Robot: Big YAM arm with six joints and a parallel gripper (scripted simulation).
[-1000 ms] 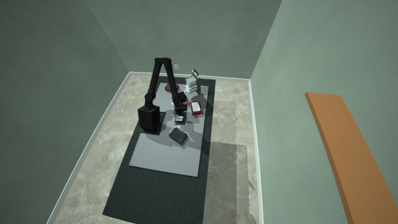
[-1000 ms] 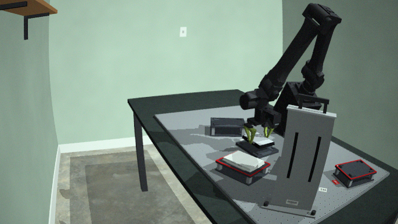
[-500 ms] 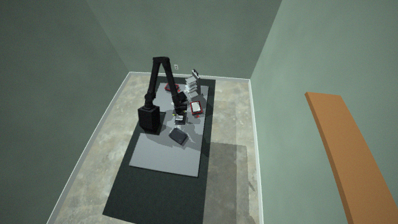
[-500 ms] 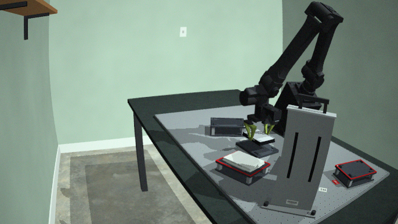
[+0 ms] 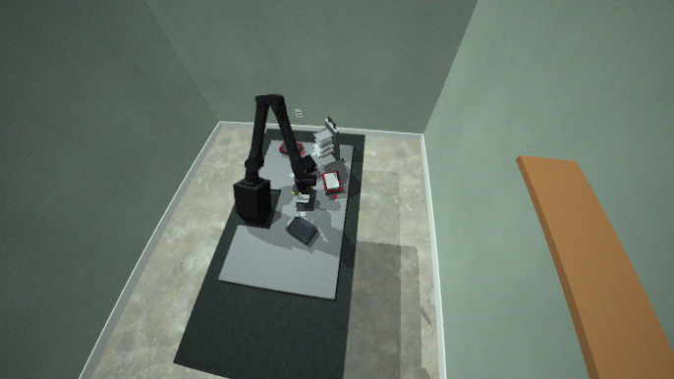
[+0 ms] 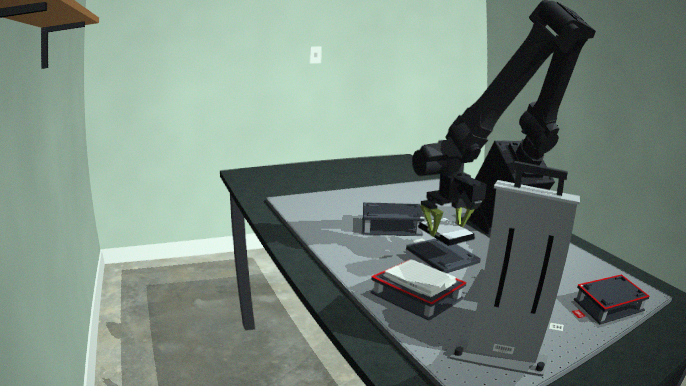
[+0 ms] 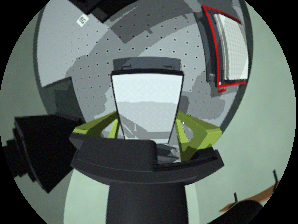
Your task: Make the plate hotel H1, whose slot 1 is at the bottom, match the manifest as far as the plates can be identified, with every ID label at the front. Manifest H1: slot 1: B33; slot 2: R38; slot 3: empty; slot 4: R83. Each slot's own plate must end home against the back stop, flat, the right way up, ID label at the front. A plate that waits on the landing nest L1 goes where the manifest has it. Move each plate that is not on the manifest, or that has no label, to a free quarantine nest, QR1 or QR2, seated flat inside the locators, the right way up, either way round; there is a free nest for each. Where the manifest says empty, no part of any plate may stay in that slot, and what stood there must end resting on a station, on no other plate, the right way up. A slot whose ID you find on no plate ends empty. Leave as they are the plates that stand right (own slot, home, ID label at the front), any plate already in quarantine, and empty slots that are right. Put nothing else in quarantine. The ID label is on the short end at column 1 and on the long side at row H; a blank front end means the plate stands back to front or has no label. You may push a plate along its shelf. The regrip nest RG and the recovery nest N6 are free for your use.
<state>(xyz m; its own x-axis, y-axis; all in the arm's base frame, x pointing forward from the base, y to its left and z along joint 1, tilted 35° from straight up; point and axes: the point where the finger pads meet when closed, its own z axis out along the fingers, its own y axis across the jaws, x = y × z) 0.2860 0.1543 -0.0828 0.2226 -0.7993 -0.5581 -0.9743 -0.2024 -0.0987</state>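
Now: the N6 label 2 cm ahead of my hand, 10 cm to the right of it and 7 cm below it. Also, from my hand: plate: 1 cm ahead, 38 cm to the left, 8 cm above; plate hotel H1: 6 cm ahead, 44 cm to the left, 8 cm above.
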